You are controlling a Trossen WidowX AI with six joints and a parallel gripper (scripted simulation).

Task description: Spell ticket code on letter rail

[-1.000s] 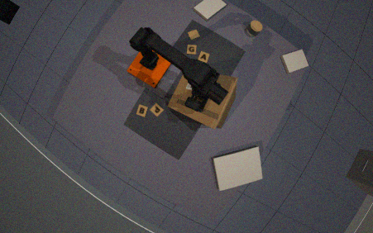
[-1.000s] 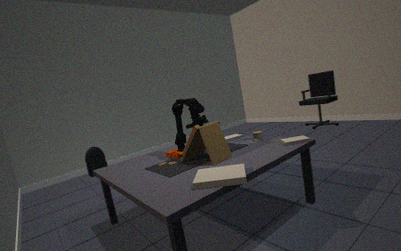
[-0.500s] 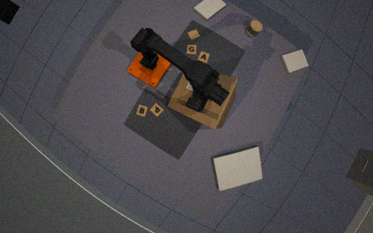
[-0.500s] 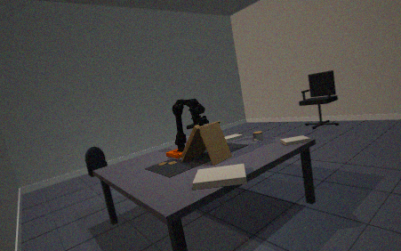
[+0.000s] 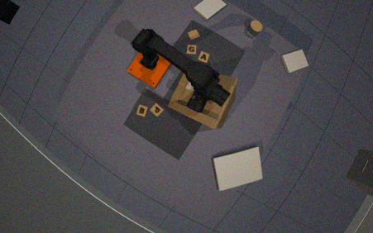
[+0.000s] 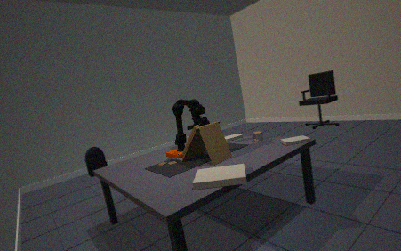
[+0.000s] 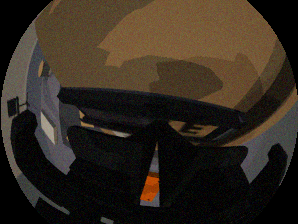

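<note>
Now: gripper tip 8 cm above the white ticket, 6 cm past it and 4 cm to the right of it. Round my gripper tip: small cup (55 cm to the left, 14 cm below, 11 cm ahead); then white slab (40 cm ahead, 27 cm to the right, 15 cm below); then dark mat (17 cm below, 14 cm behind, 2 cm to the left).
</note>
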